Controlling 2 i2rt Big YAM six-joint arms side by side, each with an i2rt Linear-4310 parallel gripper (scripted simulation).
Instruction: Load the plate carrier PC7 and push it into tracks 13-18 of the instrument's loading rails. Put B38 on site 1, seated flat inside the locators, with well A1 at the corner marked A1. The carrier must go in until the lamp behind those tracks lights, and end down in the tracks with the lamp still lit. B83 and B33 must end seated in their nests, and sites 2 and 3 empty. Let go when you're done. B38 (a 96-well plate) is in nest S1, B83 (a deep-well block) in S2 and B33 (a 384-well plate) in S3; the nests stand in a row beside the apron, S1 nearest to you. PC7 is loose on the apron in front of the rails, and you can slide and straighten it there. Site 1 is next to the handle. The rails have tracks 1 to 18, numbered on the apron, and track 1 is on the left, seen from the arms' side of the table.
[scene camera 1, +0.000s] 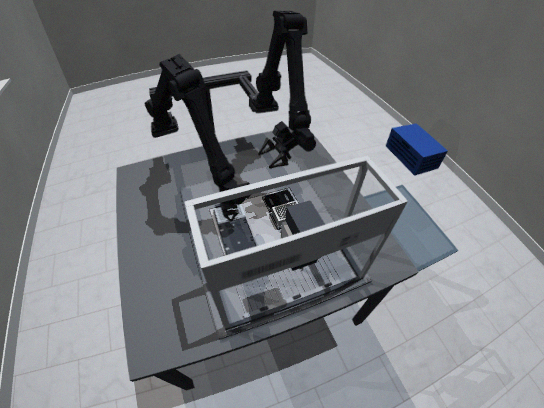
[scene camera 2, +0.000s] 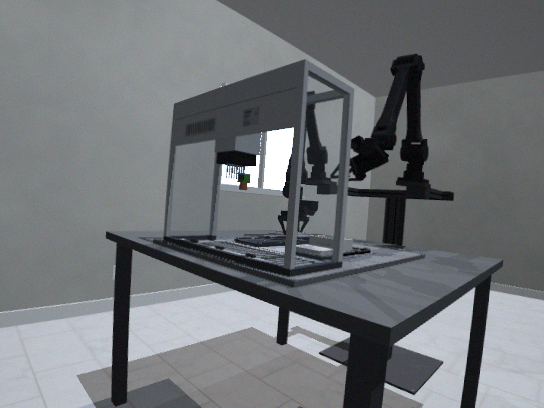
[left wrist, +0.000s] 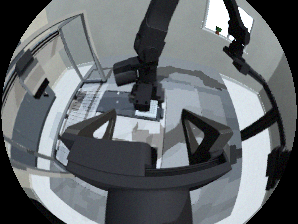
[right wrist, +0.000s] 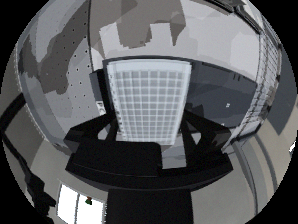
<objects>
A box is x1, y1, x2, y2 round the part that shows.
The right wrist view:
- my right gripper: [64, 109, 232, 223]
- plate carrier PC7: [89, 56, 257, 132]
</objects>
